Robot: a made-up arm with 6 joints.
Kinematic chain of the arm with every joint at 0, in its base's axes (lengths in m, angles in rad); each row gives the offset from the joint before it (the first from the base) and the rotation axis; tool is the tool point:
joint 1: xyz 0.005 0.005 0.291 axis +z
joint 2: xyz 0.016 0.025 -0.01 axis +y
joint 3: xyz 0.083 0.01 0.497 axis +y
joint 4: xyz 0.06 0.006 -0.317 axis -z
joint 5: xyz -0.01 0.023 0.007 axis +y
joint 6: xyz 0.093 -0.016 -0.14 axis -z
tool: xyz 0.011 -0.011 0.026
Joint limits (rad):
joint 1: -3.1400..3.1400
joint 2: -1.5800..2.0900
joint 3: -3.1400..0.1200
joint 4: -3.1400..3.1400
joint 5: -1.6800..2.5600
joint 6: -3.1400..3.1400
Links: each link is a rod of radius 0.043 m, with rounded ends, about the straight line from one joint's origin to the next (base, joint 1, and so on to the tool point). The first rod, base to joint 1, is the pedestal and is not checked.
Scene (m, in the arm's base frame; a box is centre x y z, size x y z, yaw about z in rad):
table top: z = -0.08
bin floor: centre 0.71 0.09 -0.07 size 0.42 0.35 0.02 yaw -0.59
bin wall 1: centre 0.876 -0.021 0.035 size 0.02 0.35 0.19 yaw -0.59
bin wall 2: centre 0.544 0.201 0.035 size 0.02 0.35 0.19 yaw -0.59
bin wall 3: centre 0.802 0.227 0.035 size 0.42 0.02 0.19 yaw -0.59
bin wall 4: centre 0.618 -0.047 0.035 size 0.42 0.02 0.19 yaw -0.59
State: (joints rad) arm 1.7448 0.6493 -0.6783 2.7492 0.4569 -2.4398
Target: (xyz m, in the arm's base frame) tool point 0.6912 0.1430 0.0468
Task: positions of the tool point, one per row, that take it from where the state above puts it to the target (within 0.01 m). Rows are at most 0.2 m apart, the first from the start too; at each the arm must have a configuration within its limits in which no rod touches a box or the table.
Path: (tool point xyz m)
1: 0.0354 0.4943 0.1797
2: 0.1757 0.5126 0.1881
3: 0.3258 0.4876 0.2006
4: 0.4716 0.4160 0.2168
5: 0.5982 0.2991 0.2368
6: 0.6912 0.1430 0.2604
7: 0.6996 0.1444 0.1548
8: 0.6912 0.1430 0.0468

